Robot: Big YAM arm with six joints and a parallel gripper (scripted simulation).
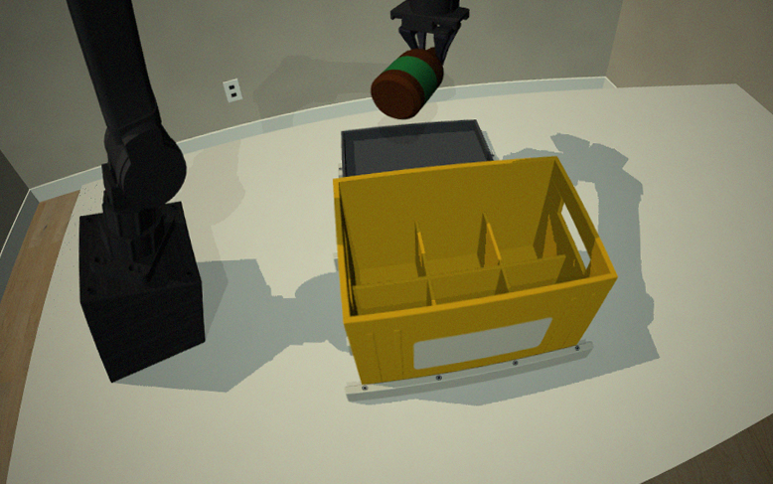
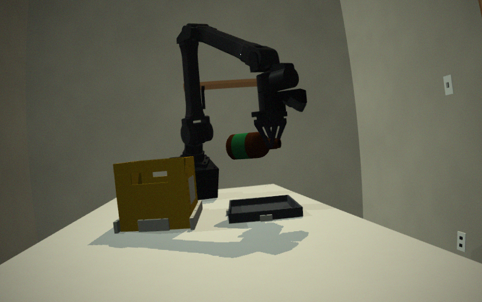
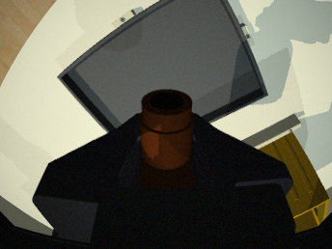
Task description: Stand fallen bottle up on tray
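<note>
My hand is 2 cm past the bottle and 5 cm to the left of it. The rest, counted from my hand: tray 2 cm behind, 4 cm to the right, 18 cm below; then yellow crate 3 cm ahead, 32 cm to the right, 11 cm below.
</note>
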